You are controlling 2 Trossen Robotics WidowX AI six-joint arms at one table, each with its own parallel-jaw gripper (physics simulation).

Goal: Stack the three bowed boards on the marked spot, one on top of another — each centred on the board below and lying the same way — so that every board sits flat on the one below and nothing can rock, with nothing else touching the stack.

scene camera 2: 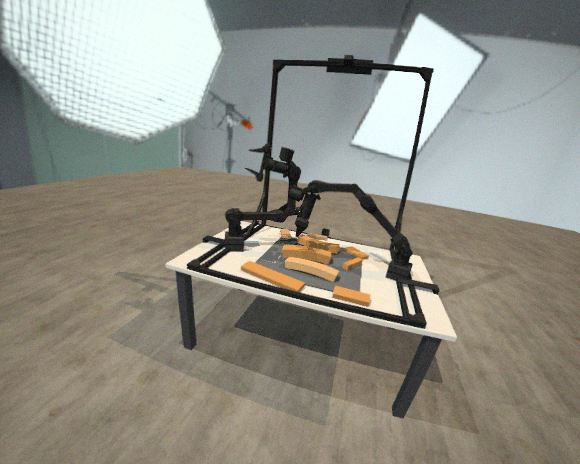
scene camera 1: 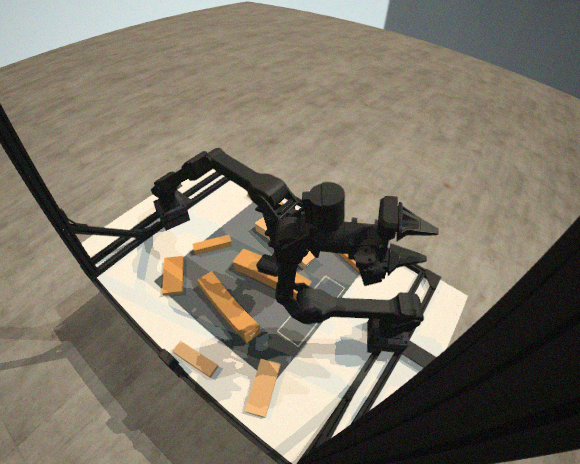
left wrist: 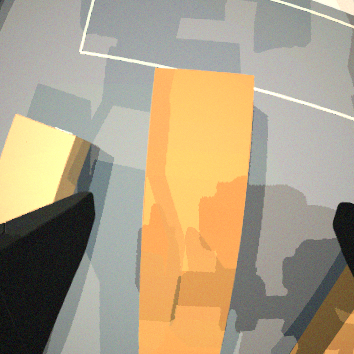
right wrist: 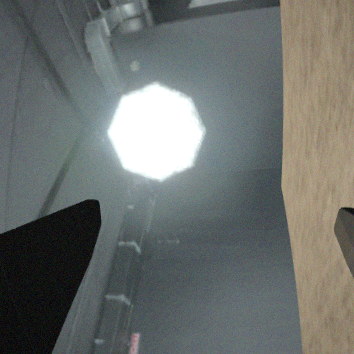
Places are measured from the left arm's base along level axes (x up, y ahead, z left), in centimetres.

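Where they show: left gripper, fingertip midpoint: (scene camera 2: 297,233) (left wrist: 218,209); right gripper, fingertip midpoint: (scene camera 2: 246,158) (scene camera 1: 432,246) (right wrist: 221,216); left arm's base at its link origin: (scene camera 2: 401,263) (scene camera 1: 169,203); right arm's base at its link origin: (scene camera 2: 234,234) (scene camera 1: 391,327).
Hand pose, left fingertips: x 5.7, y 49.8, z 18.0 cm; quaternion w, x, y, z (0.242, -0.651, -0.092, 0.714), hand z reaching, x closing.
Each offset is from my left fingertips to the top centre of the thing. "spot": to the spot under its first point.
Three orange bowed boards lie apart on the grey mat: a middle one @(dy -6.0, dx -7.0, dz -2.1 cm) (scene camera 1: 246,261) (scene camera 2: 306,253) (left wrist: 210,125), a pale one @(dy -15.3, dx -7.8, dz +9.4 cm) (scene camera 2: 311,268) (left wrist: 30,165) and another @(dy -3.8, dx -7.5, dz -18.9 cm) (scene camera 1: 227,305) (left wrist: 332,327). In the left wrist view the middle board's far end overlaps the near line of the white marked outline (scene camera 1: 288,338) (left wrist: 120,58). My left gripper (left wrist: 218,209) is open and empty above the middle board, one finger to each side of it. The right arm hides it in scene camera 1. My right gripper (scene camera 1: 431,245) (scene camera 2: 248,159) (right wrist: 221,216) is open, empty and raised high, pointing away from the boards.
Several flat orange blocks lie around the boards, among them a small one @(dy -27.7, dx -9.9, dz -11.8 cm) (scene camera 1: 212,244), one at the left (scene camera 1: 173,275), two at the front @(spot: dy +5.4, dx -11.3, dz -34.3 cm) (scene camera 1: 195,358) @(spot: dy +22.1, dx -11.1, dz -23.0 cm) (scene camera 1: 263,387) and a long one @(dy -4.7, dx -10.1, dz +25.8 cm) (scene camera 2: 272,276) near the table edge. The right forearm stands over part of the mat in scene camera 1.
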